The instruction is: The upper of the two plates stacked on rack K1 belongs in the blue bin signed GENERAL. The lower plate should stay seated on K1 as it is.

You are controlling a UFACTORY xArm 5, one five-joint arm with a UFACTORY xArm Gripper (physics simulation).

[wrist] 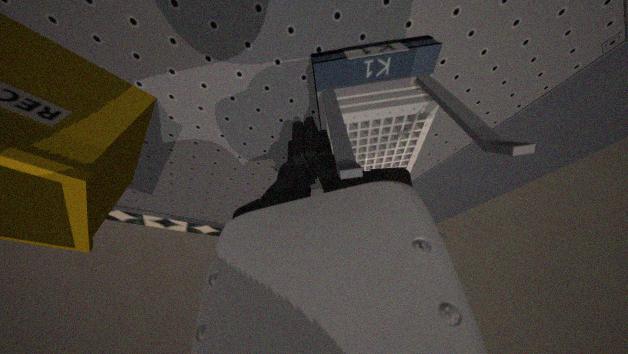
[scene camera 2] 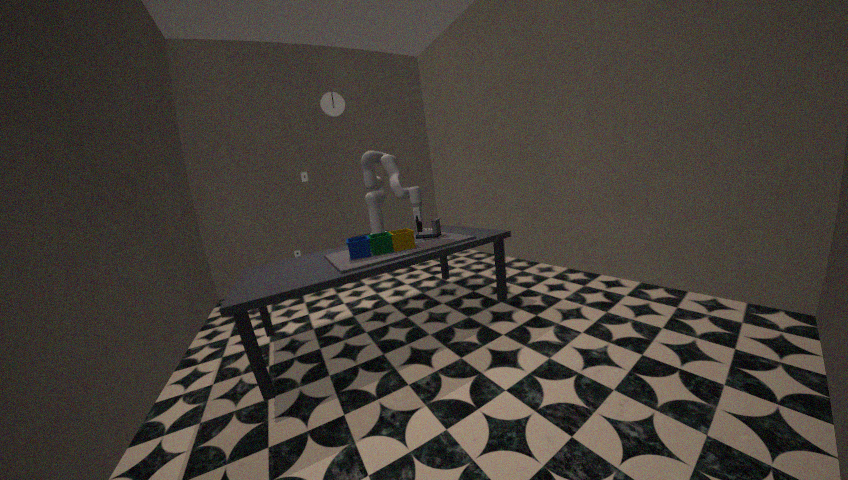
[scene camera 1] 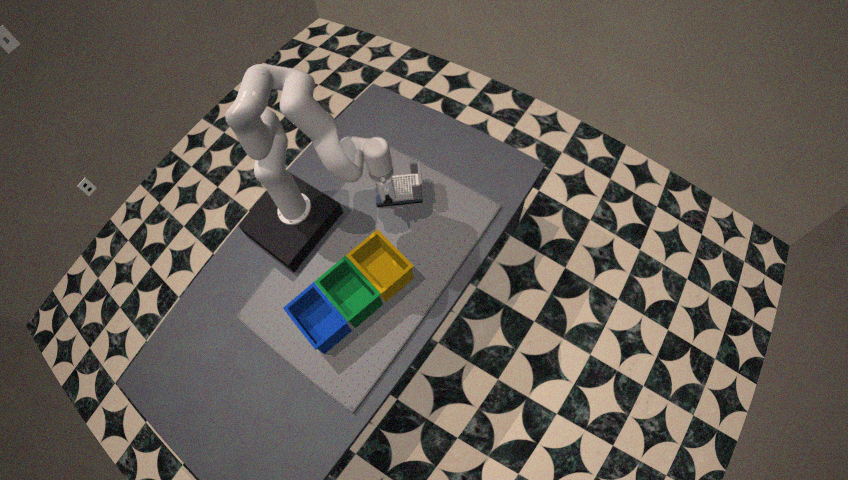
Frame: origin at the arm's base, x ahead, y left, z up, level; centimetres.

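Where they show: gripper, fingertip midpoint: (wrist: 309,133) (scene camera 2: 420,231) (scene camera 1: 387,201); arm's base, origin of the base link: (scene camera 1: 294,209).
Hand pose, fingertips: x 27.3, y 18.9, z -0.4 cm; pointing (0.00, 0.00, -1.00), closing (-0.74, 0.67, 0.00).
Note:
Things, the pixels of their top centre, and the offset from my fingertips. "pt": a spot on its surface instead. Level surfaces: height alone.
- Rack K1, middle of its top: (wrist: 401,226) (scene camera 1: 396,173) (scene camera 2: 427,219) dx -0.3, dy +7.0, dz +7.2 cm
- blue bin, surface spot: (scene camera 1: 335,336) (scene camera 2: 360,247) pt dx +12.4, dy -47.2, dz +1.1 cm
- green bin, middle of its top: (scene camera 1: 346,287) (scene camera 2: 379,235) dx +8.1, dy -33.3, dz +5.2 cm
- perforated board, its level: dz -4.8 cm
Rack K1 (scene camera 1: 399,204) (scene camera 2: 428,236) (wrist: 345,75) has a blue sign and grey upright posts. White gridded well plates (scene camera 1: 407,185) (wrist: 385,137) sit level between its posts, with stacked edges showing behind the sign in the wrist view; the lower plate is mostly hidden under the upper one. My gripper (scene camera 1: 386,200) (scene camera 2: 419,229) (wrist: 309,133) points down, shut and empty, its black fingertips beside the rack's left post in the wrist view, apart from the plates. The blue bin (scene camera 1: 335,336) (scene camera 2: 359,247) stands at the end of the bin row; its sign is not readable.
The green bin (scene camera 1: 364,310) (scene camera 2: 381,243) stands between the blue bin and the yellow bin (scene camera 1: 397,283) (scene camera 2: 402,240) (wrist: 117,132). The yellow bin's sign partly reads "REC". The bins and rack stand on a perforated board (scene camera 1: 357,380) (scene camera 2: 345,265) (wrist: 270,30). The robot's black base (scene camera 1: 273,240) is behind the bins.

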